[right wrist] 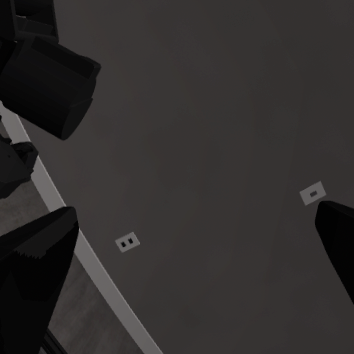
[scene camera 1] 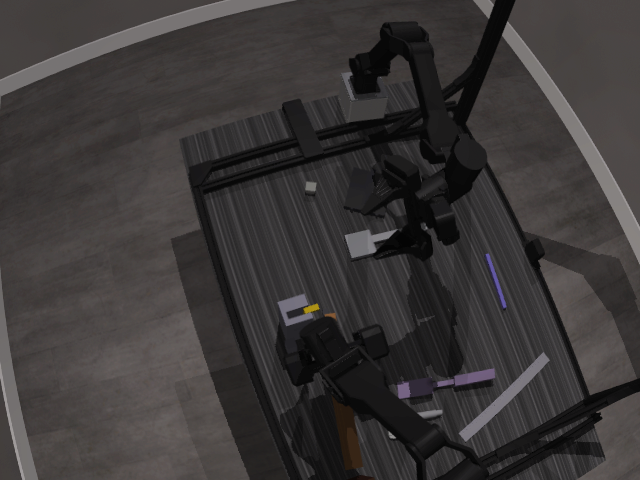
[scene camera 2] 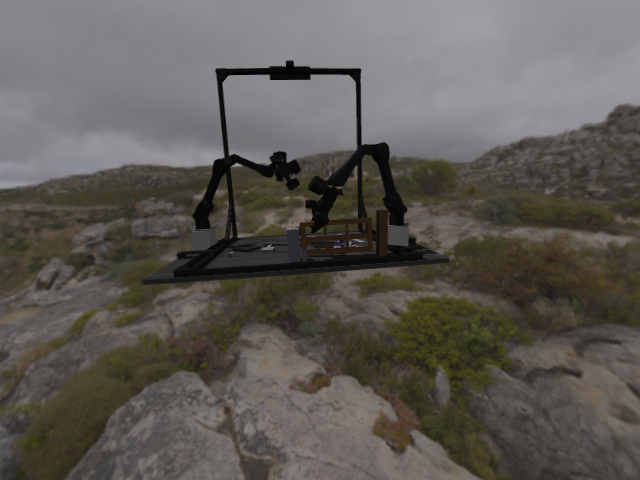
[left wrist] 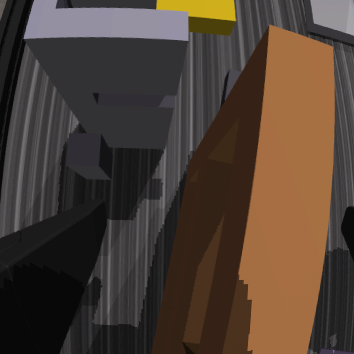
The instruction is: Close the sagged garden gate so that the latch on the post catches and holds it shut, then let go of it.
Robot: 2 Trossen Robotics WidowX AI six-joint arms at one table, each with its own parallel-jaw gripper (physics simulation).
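Frame: origin at the left arm's base, x ahead, y left, z up, level; centimetres.
Where they show: left gripper, fingertip midpoint: (scene camera 2: 311, 230) (left wrist: 228, 215); right gripper, fingertip midpoint: (right wrist: 200, 216) (scene camera 1: 368, 236) (scene camera 2: 289, 170); left arm's base, origin of the base link: (scene camera 2: 396, 224); right arm's base, origin of the base link: (scene camera 1: 364, 84) (scene camera 2: 202, 228).
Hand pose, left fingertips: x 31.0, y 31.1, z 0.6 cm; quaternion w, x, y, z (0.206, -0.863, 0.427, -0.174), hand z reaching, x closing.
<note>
Things, the pixels of their centre, and the offset from my left fingertips. "pt": a spot on its surface instead.
- brown slatted gate, body centre: (scene camera 1: 317, 388) (scene camera 2: 329, 239) dx -9.3, dy -0.2, dz -3.7 cm
- brown hinge post, surface spot: (scene camera 2: 381, 232) pt dx -28.6, dy -12.6, dz -1.6 cm
- grey latch post, surface spot: (left wrist: 107, 24) (scene camera 1: 299, 319) pt dx +2.2, dy +7.1, dz +2.0 cm
- yellow latch piece, surface spot: (left wrist: 210, 15) (scene camera 1: 314, 310) pt dx +5.1, dy +4.9, dz +1.6 cm
- silver-headed tool, body centre: (scene camera 1: 388, 237) dx +30.7, dy -5.8, dz -11.4 cm
- dark plate, body centre: (scene camera 1: 368, 191) (scene camera 2: 246, 248) dx +41.2, dy +1.8, dz -11.5 cm
- small pale cube, body centre: (scene camera 1: 310, 188) dx +37.4, dy +15.1, dz -11.2 cm
- purple tool, body centre: (scene camera 1: 447, 382) dx +0.4, dy -27.9, dz -11.0 cm
- grey strip, body centre: (scene camera 1: 507, 396) dx +0.4, dy -44.4, dz -12.0 cm
- violet stick, body centre: (scene camera 1: 495, 281) dx +27.9, dy -34.5, dz -11.6 cm
The brown slatted gate (scene camera 1: 348, 434) (scene camera 2: 356, 221) (left wrist: 295, 150) stands upright between the brown hinge post (scene camera 2: 381, 232) and the grey latch post (scene camera 1: 287, 319) (scene camera 2: 294, 245) (left wrist: 107, 24). A gap shows between the gate's free end and the latch post in the left wrist view. A yellow latch piece (scene camera 1: 311, 308) (left wrist: 210, 15) sticks out from the post top. My left gripper (left wrist: 228, 215) is open, its fingers on either side of the gate; in scene camera 1 its own wrist hides the fingers. My right gripper (scene camera 1: 369, 234) (right wrist: 200, 216) is open and empty, away from the gate.
A silver-headed tool (scene camera 1: 360, 244), a dark plate (scene camera 1: 359, 191) and a small pale cube (scene camera 1: 310, 188) lie near the right gripper in the picture. A purple tool (scene camera 1: 474, 377), a grey strip (scene camera 1: 504, 397) and a violet stick (scene camera 1: 496, 281) lie right of the gate.
</note>
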